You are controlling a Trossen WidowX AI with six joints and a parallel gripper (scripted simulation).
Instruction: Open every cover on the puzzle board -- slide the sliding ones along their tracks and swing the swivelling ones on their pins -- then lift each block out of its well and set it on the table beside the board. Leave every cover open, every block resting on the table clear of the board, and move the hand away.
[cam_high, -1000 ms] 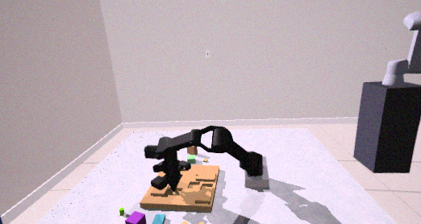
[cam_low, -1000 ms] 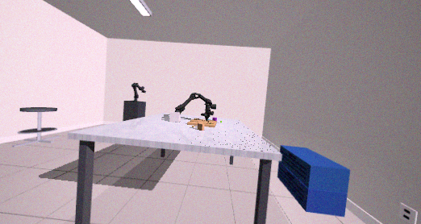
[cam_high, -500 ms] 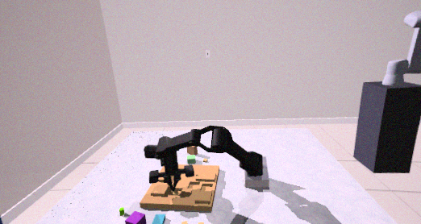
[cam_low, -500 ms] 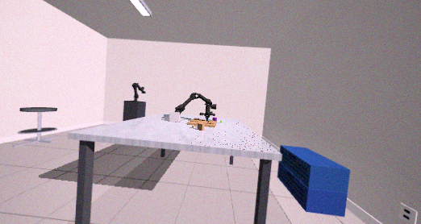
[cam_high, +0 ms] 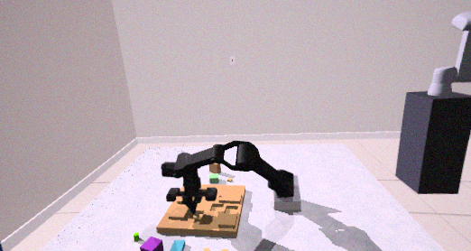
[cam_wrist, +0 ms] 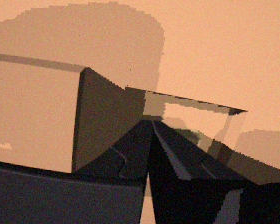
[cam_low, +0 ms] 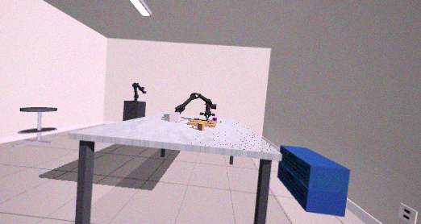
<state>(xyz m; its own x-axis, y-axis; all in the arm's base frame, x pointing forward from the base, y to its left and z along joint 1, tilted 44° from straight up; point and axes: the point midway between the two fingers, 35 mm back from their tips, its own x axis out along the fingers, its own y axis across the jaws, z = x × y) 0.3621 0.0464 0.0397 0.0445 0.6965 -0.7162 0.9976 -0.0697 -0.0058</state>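
My gripper tip is 4 cm past the tan wooden puzzle board and 4 cm to the left of it.
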